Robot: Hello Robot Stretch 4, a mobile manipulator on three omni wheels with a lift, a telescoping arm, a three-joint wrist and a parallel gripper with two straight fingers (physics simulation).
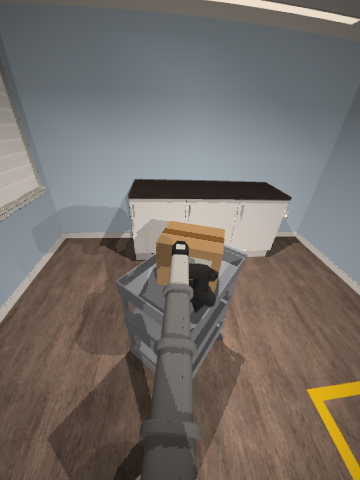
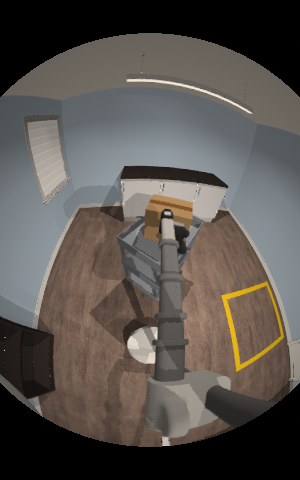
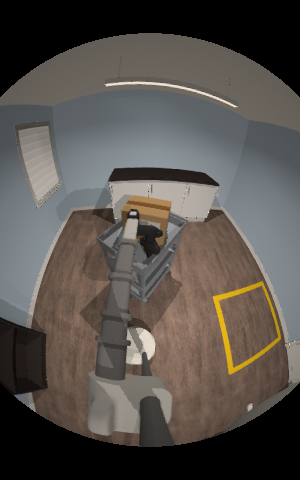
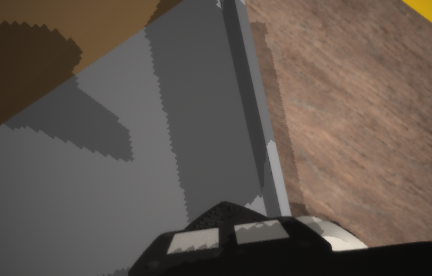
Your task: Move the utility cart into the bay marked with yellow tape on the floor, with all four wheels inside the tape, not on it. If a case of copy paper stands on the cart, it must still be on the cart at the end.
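Places are measured from the robot's base along level axes (x ahead, y left, z up), in millimetres.
Pixels of known places: gripper, fingertip midpoint: [image 1: 196,310] [image 3: 148,256] [image 4: 226,221]; robot's base at its link origin: [image 2: 147,343] [image 3: 134,344].
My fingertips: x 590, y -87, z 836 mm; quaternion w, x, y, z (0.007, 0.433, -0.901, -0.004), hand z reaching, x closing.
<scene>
For each thing: its top centre in the pictures, then the offset to it from my fingertips. "spot": a spot on its surface instead.
- brown case at its top centre: [image 1: 193,235] [image 3: 147,204] [image 2: 170,204] 290 mm ahead, 26 mm left, 209 mm up
- dark open shelf unit at a spot on its surface: [image 2: 51,360] [image 3: 43,358] spot: 1118 mm back, 1177 mm left, 831 mm down
The grey utility cart [image 1: 127,312] [image 2: 127,257] [image 3: 143,280] [image 4: 100,200] stands in front of the low cabinets, turned at an angle. A brown case [image 1: 200,242] [image 2: 155,220] [image 3: 160,220] [image 4: 30,65] stands on its top tray, toward the back. The yellow tape bay [image 1: 330,425] [image 2: 232,330] [image 3: 223,332] [image 4: 422,7] lies on the floor to the right, apart from the cart. My gripper [image 1: 197,307] [image 2: 181,249] [image 3: 150,254] [image 4: 226,221] is shut with its fingers together. It points down at the near part of the top tray, in front of the case. Contact with the tray cannot be told.
Low white cabinets with a dark top [image 1: 210,190] [image 2: 170,173] [image 3: 160,176] stand at the back wall. A white round disc [image 2: 142,345] [image 3: 142,345] shows near the cart's front. A dark open shelf unit [image 2: 51,360] [image 3: 44,357] stands at the left.
</scene>
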